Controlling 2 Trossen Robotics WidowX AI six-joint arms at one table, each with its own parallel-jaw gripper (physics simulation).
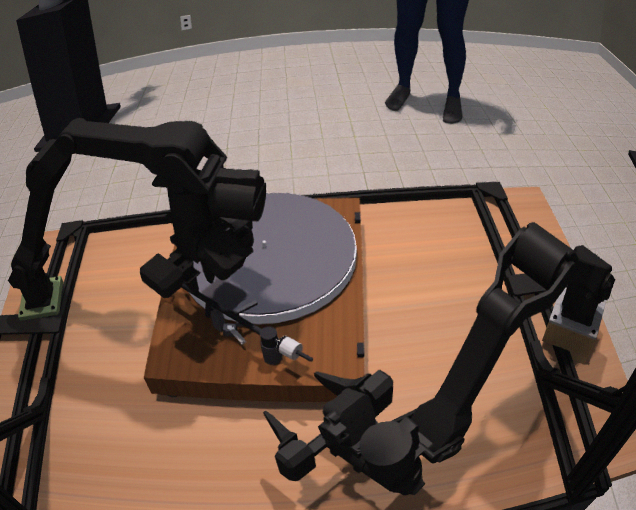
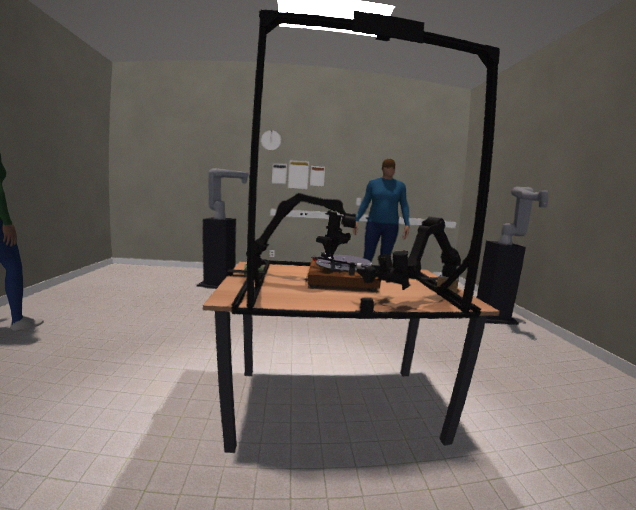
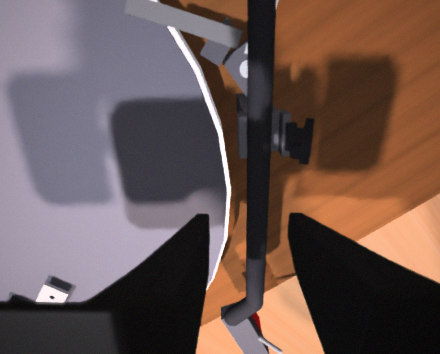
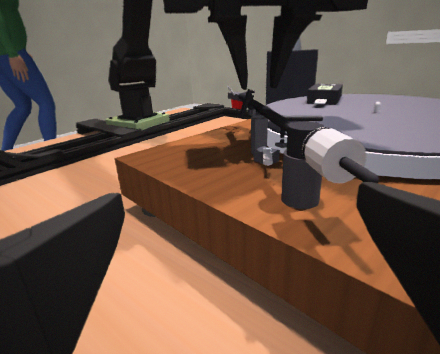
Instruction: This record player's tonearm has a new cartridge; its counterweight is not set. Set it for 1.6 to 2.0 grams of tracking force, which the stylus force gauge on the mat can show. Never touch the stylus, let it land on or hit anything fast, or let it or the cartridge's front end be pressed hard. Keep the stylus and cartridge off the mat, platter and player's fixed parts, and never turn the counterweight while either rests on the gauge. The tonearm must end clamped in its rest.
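Where they show: left gripper, fingertip midpoint: [image 1: 202,287] [image 2: 329,256] [image 3: 248,224] [image 4: 258,88]; right gripper, fingertip midpoint: [image 1: 290,393] [image 2: 362,268] [image 4: 240,199]; left arm's base, origin of the base link: [image 1: 39,296] [image 4: 137,116]; right arm's base, origin of the base link: [image 1: 579,308] [image 2: 449,275].
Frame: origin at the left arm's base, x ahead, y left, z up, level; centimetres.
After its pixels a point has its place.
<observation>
The tonearm [image 1: 241,318] @[y -21.4, x 42.2, z 8.2 cm] [image 3: 260,200] @[y -15.6, x 36.9, z 8.2 cm] [image 4: 270,114] @[y -20.7, x 41.0, z 8.0 cm] lies along the platter's edge at its rest [image 3: 242,132] @[y -17.2, x 39.2, z 7.9 cm] [image 4: 258,137] @[y -18.4, x 38.8, z 5.0 cm]; whether it is clamped is unclear. Its white counterweight [image 1: 289,346] @[y -28.6, x 48.0, z 9.0 cm] [image 4: 332,154] @[y -29.4, x 48.4, z 8.3 cm] sits behind the pivot. The red cartridge [image 3: 256,320] @[y -9.2, x 30.7, z 6.5 cm] [image 4: 236,104] @[y -9.3, x 31.0, z 6.3 cm] is at the front end, off the platter; the stylus is too small to make out. My left gripper [image 3: 248,224] @[y -15.0, x 37.1, z 9.4 cm] [image 4: 258,88] @[y -15.0, x 37.1, z 9.4 cm] is partly open and empty, above the tonearm near the headshell. My right gripper [image 1: 290,394] @[y -36.4, x 46.7, z 8.5 cm] [image 4: 240,199] @[y -36.4, x 46.7, z 8.5 cm] is wide open and empty, before the counterweight end. The gauge [image 3: 54,292] @[y -3.3, x 40.7, z 6.2 cm] [image 4: 325,93] @[y -0.8, x 40.8, z 7.0 cm] stands on the mat.
The platter [image 1: 313,255] @[y -8.0, x 55.3, z 5.5 cm] [image 4: 415,112] @[y -2.1, x 52.0, z 5.5 cm] carries the grey mat with its spindle on the wooden plinth [image 1: 212,371] @[y -26.2, x 36.2, z 2.9 cm] [image 4: 210,230] @[y -29.3, x 40.0, z 0.6 cm]. A pale lever [image 3: 185,22] @[y -18.7, x 43.0, z 7.7 cm] reaches over the platter edge beside the tonearm. A black frame [image 1: 414,194] @[y 12.7, x 79.8, z -2.1 cm] edges the table.
</observation>
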